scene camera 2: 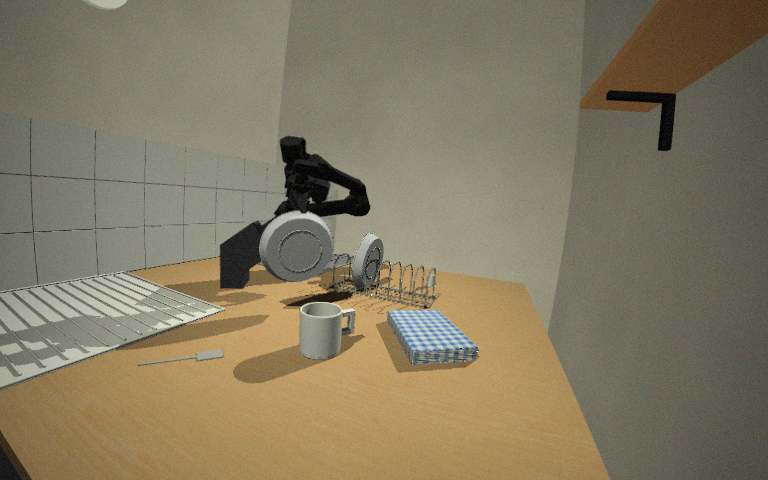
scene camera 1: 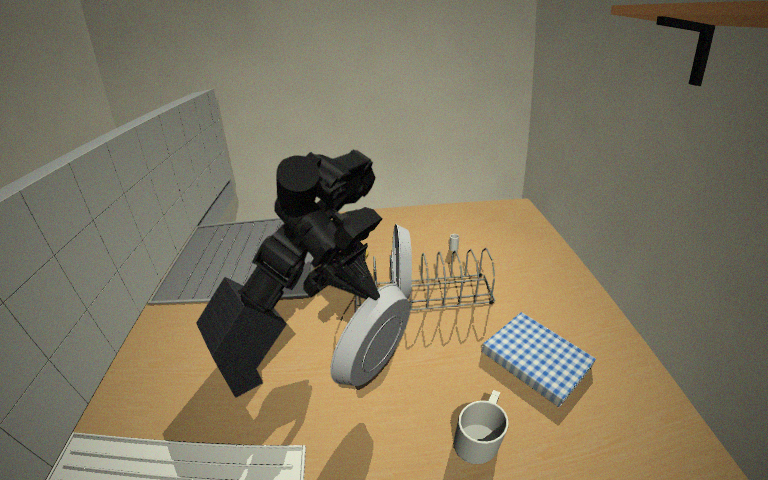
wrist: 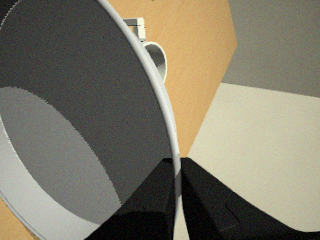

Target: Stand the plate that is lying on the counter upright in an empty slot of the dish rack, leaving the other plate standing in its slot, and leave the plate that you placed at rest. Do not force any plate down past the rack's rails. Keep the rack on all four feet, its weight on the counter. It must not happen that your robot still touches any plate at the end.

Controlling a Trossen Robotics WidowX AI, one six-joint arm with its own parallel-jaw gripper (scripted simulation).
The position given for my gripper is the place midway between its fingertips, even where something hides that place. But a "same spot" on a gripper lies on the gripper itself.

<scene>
my gripper: scene camera 2; scene camera 1; wrist 176, 167
plate: scene camera 2 294, 247; scene camera 1; wrist
same spot on plate: (wrist: 88, 128) = (scene camera 1: 383, 334)
same spot on my gripper: (scene camera 1: 353, 268) = (scene camera 2: 299, 195)
</scene>
